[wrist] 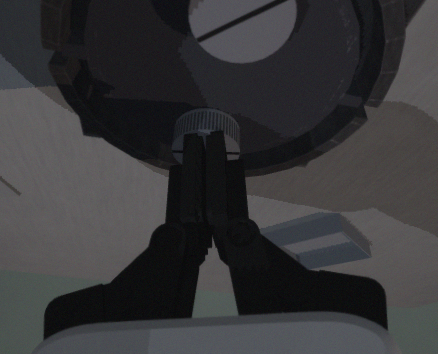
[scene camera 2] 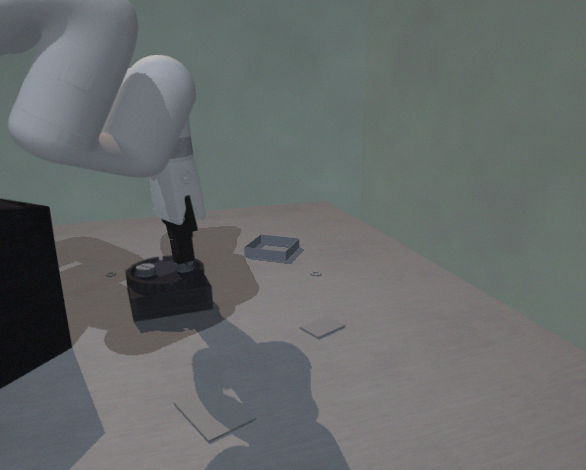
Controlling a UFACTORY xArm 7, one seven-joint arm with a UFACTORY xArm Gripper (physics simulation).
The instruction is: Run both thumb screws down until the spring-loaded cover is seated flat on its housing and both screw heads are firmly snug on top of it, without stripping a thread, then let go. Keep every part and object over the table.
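Places are measured from the arm's base along level axes (x ahead, y left, z up), in metres.
Where they show: gripper, fingertip midpoint: [wrist: 208, 153] [scene camera 2: 184, 261].
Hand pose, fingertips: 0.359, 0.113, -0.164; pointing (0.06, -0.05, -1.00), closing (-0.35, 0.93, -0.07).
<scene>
Things, the pixels of their top centre, and the offset from my fingertips, as dx, dy, dz.
- square black housing, top centre: [wrist: 220, 86] [scene camera 2: 165, 268] -0.032, -0.003, -0.008
- slotted thumb screw, top centre: [wrist: 242, 18] [scene camera 2: 145, 266] -0.064, -0.005, +0.000
- blue-grey open tray, top centre: [wrist: 318, 254] [scene camera 2: 272, 242] +0.201, +0.171, -0.044
The round dark cover [scene camera 2: 162, 286] [wrist: 300, 95] sits on the square black housing [scene camera 2: 172, 303]; whether it is flat against it I cannot tell. One slotted thumb screw [scene camera 2: 146, 270] [wrist: 245, 44] stands on the left side of the cover in the scene view and large at the top of the wrist view. The other thumb screw [scene camera 2: 186, 268] [wrist: 205, 119], with a ribbed rim, is at the fingertips. My gripper [scene camera 2: 183, 261] [wrist: 208, 153] is shut and empty, its fingers together over this screw's head and hiding the middle of it.
A blue-grey open tray [scene camera 2: 267, 254] [wrist: 312, 223] stands behind and right of the housing. Small rings [scene camera 2: 111, 274] [scene camera 2: 316, 273] lie on either side. Two flat plates [scene camera 2: 323, 327] [scene camera 2: 215, 427] lie nearer the camera. A large black block [scene camera 2: 30, 280] stands at the left edge.
</scene>
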